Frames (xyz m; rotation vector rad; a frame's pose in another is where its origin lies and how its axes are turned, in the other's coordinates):
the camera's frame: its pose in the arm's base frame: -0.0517 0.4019 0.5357 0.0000 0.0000 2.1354
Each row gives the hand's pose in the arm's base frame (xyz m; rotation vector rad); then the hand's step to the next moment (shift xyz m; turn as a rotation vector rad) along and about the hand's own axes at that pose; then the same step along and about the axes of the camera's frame.
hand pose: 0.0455 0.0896 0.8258 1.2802 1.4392 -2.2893
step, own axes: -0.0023 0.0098 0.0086 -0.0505 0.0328 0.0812
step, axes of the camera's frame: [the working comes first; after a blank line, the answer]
step, axes of the arm's base frame: 0.0016 -0.0127 -0.0034 0.0017 -0.0969 0.0289

-0.0116 0.0055 -0.0034 -0.0827 0.0504 0.0289
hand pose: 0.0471 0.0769 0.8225 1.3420 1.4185 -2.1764
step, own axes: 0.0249 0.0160 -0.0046 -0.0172 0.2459 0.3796
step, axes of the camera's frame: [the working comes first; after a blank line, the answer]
step, axes of the arm's base frame: -0.0017 0.0025 -0.0298 -0.0592 -0.4390 -0.0927

0.0030 0.0001 -0.0298 -0.3392 0.2849 -0.0927
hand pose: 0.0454 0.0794 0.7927 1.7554 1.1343 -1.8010
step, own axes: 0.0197 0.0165 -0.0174 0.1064 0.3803 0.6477
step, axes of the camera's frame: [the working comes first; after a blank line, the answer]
step, axes of the arm's base frame: 0.0207 0.0083 -0.0216 -0.1504 -0.6901 -0.2767

-0.0040 -0.0219 -0.0216 -0.5026 0.4963 -0.2767
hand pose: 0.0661 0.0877 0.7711 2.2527 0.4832 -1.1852
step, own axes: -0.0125 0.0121 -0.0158 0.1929 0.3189 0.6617
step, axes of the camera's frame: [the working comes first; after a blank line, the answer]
step, axes of the arm's base frame: 0.0098 -0.0006 0.0214 -0.1451 -0.6451 -0.3737

-0.0057 -0.0079 0.0214 -0.4673 0.4677 -0.3737
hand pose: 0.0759 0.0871 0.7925 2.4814 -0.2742 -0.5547
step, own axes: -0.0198 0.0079 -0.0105 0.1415 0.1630 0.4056
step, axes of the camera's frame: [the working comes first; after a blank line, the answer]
step, axes of the arm's base frame: -0.0136 0.0049 0.0189 -0.0658 -0.3762 -0.2554

0.0114 0.0088 0.0189 -0.2826 0.2569 -0.2554
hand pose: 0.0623 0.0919 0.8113 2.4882 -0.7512 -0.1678
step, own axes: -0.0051 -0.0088 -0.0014 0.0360 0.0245 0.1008
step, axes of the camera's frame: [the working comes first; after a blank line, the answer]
step, axes of the arm's base frame: 0.0003 0.0096 -0.0036 -0.0080 -0.0827 -0.0718

0.0080 -0.0054 -0.0036 -0.0656 0.0510 -0.0718
